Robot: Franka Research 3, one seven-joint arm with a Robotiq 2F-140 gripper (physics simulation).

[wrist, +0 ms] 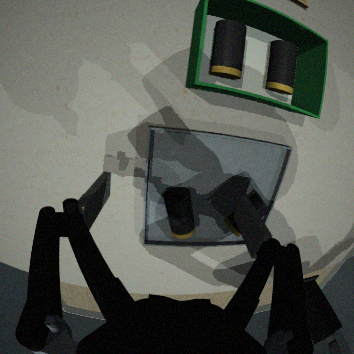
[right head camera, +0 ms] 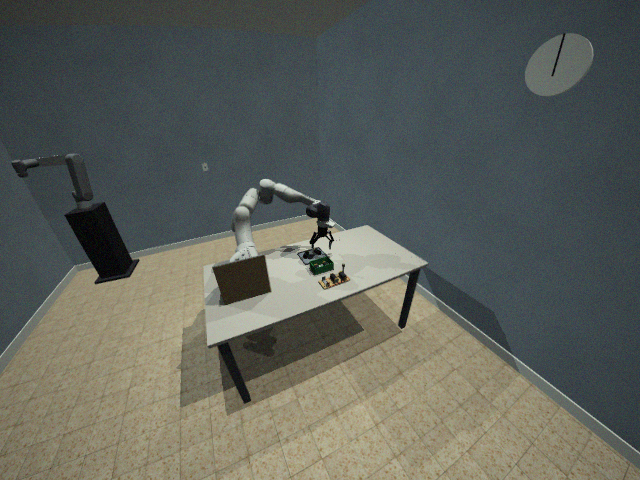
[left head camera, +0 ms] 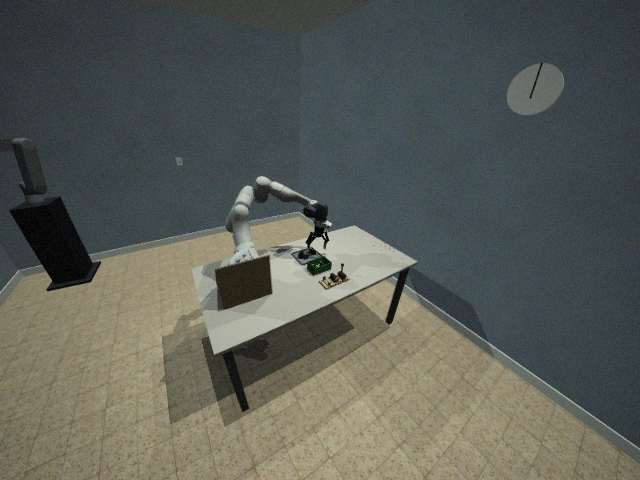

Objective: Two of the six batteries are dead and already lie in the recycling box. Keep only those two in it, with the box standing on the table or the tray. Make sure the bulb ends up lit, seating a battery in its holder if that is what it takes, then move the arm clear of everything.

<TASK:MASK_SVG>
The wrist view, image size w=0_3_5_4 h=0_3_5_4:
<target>my gripper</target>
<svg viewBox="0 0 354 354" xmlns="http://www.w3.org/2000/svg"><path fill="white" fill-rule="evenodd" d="M40 208L30 254L27 299L15 328L17 341L34 353L312 354L313 344L305 321L304 285L299 249L293 243L288 243L286 246L280 245L277 239L271 237L270 231L247 196L240 197L233 217L250 257L255 258L224 309L210 303L210 299L204 298L180 301L163 295L148 294L148 298L133 300L119 278L112 274L89 232L92 223L110 195L111 172L103 171L78 200L75 198L64 199L62 201L63 212L55 212L51 206ZM273 266L273 285L267 338L262 346L244 328L259 302L258 297ZM59 236L68 237L82 275L106 321L79 342L72 339L71 329L62 318L59 283Z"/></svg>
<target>grey tray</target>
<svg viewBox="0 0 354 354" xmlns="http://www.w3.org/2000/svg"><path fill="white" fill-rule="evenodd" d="M148 125L144 172L142 245L184 247L245 245L242 235L235 236L225 224L224 219L236 209L241 196L249 198L255 192L270 209L261 217L263 222L266 223L281 186L292 147L224 133ZM173 187L186 187L190 191L195 231L186 238L176 238L171 234L163 193Z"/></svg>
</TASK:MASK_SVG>
